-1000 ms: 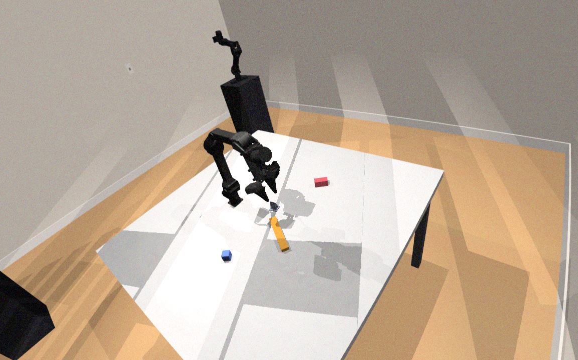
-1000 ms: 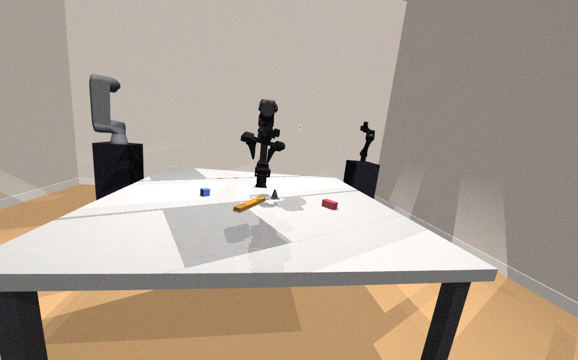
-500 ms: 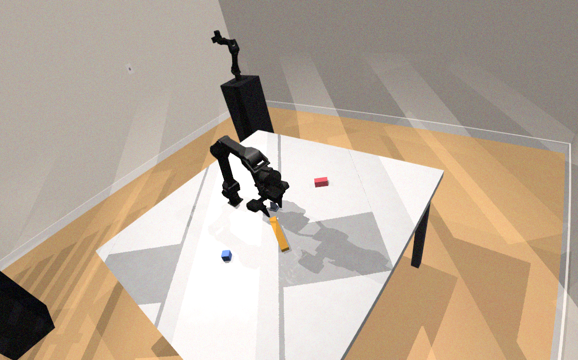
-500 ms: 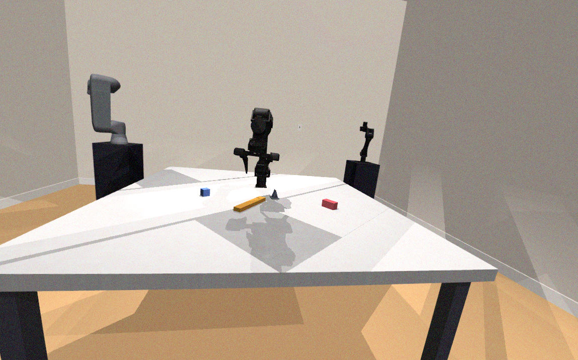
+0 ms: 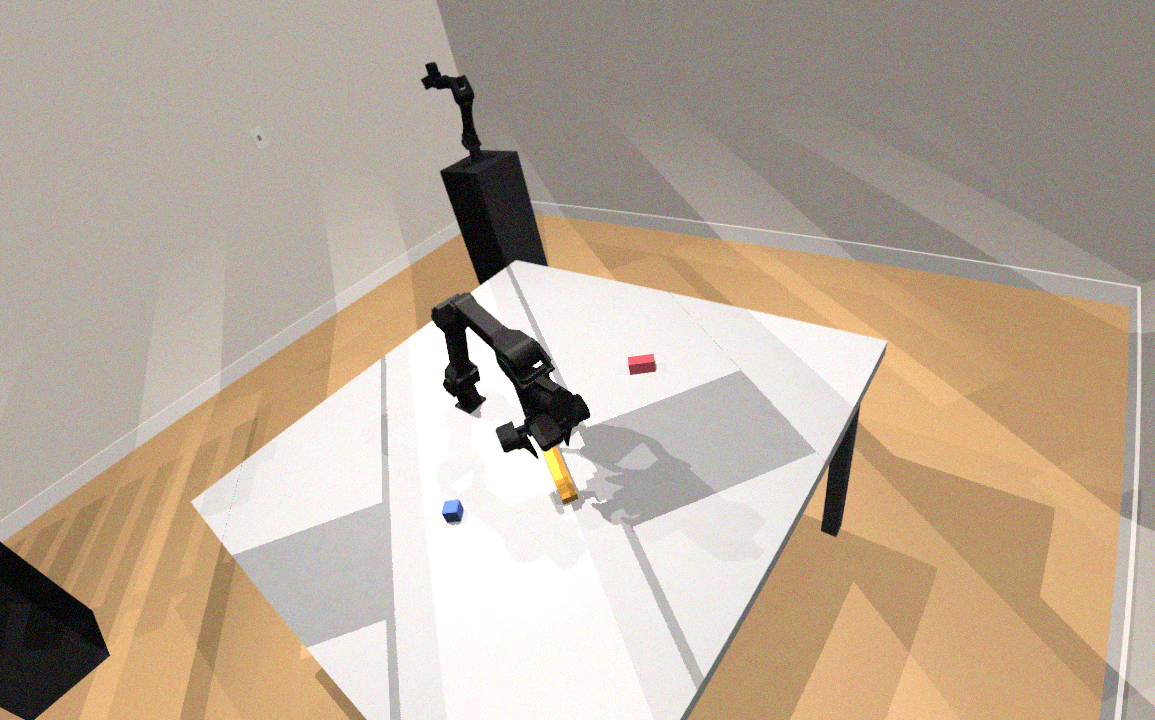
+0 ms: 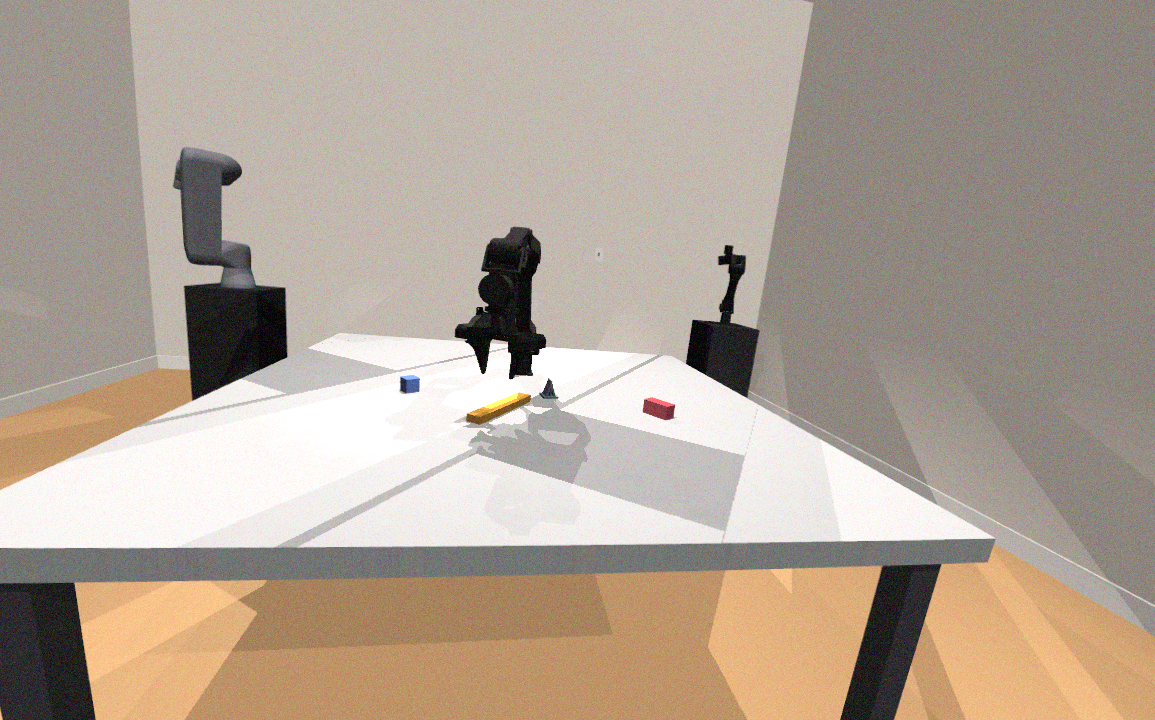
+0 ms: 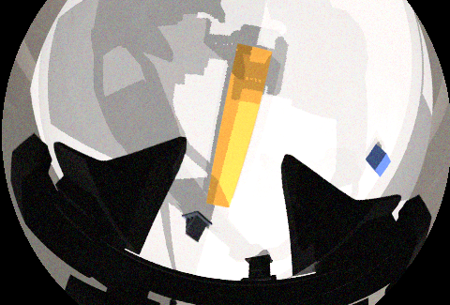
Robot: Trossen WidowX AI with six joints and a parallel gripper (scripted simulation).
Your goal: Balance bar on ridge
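Right now my gripper tip is 7 cm above the orange bar, 2 cm past it and 1 cm to the right of it. From my gripper tip the other things lie so: small blue cube: 20 cm to the right, 14 cm behind, 7 cm below; red block: 38 cm to the left, 7 cm below, 4 cm behind.
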